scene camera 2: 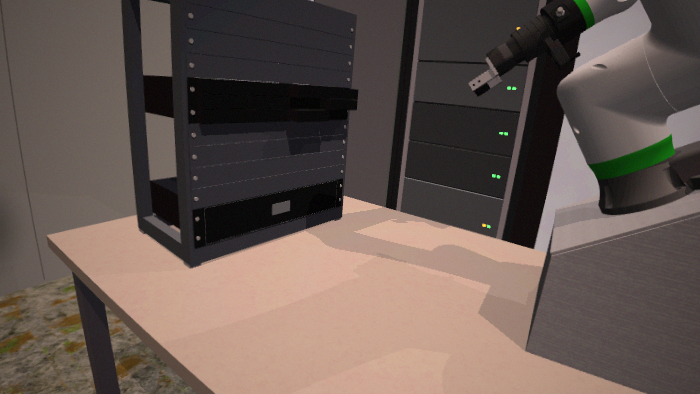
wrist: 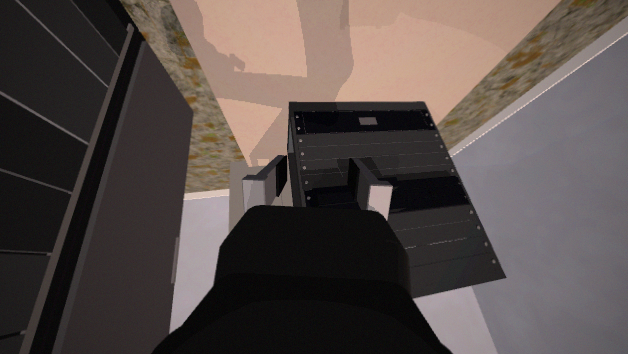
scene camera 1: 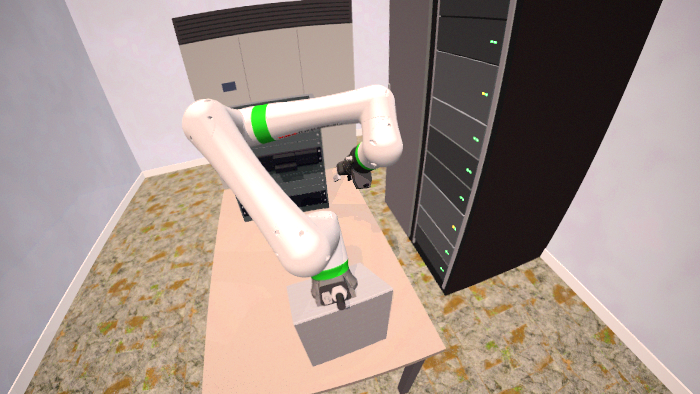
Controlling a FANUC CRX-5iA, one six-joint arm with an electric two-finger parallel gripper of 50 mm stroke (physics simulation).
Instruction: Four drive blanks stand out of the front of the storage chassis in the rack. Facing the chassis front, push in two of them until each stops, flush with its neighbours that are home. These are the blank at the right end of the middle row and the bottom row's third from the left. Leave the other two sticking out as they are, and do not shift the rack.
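Pixels of known places: gripper, between the fingertips: (scene camera 2: 473, 90) (wrist: 317, 169) (scene camera 1: 341, 178); arm's base, origin of its link: (scene camera 2: 647, 197) (scene camera 1: 334, 288).
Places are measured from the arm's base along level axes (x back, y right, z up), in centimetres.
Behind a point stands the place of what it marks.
Note:
The black storage chassis (scene camera 1: 311, 156) {x -68.2, y -2.3, z 11.0 cm} (scene camera 2: 235, 100) {x -69.8, y -35.7, z 9.1 cm} (wrist: 432, 192) {x -69.9, y -33.0, z 8.9 cm} sits at mid-height in the dark open-frame rack (scene camera 2: 182, 160) {x -71.9, y -46.6, z -3.1 cm} (wrist: 350, 106) {x -72.6, y -16.7, z -24.3 cm}. In scene camera 2 dark blocks stand out of the chassis front, one at its right end (scene camera 2: 351, 100) {x -68.3, y -1.8, z 10.0 cm}; black on black, I cannot tell the single blanks or their rows apart. In the wrist view my finger and the gripper body hide part of the chassis front. My gripper (scene camera 1: 336, 178) {x -38.8, y 8.5, z 15.0 cm} (scene camera 2: 481, 86) {x -38.8, y 8.5, z 15.0 cm} (wrist: 317, 169) {x -38.8, y 8.5, z 15.0 cm} is open and empty. It hangs apart from the rack, in front and to its right, tilted downward.
A black unit (scene camera 2: 240, 220) {x -71.4, y -33.7, z -18.6 cm} (wrist: 330, 121) {x -72.9, y -8.5, z -18.1 cm} with a pale label fills the rack's bottom. A tall server cabinet (scene camera 1: 565, 150) (scene camera 2: 465, 120) (wrist: 130, 200) stands right of the table (scene camera 1: 250, 320) {x -7.9, y -36.4, z -27.1 cm} (scene camera 2: 300, 310) {x -44.0, y -37.8, z -27.1 cm} (wrist: 425, 60) {x -56.0, y -34.7, z -27.1 cm}. The arm stands on a grey pedestal (scene camera 1: 345, 325) {x 11.3, y 1.5, z -3.6 cm} (scene camera 2: 625, 300) {x 1.5, y -14.8, z -13.0 cm}.

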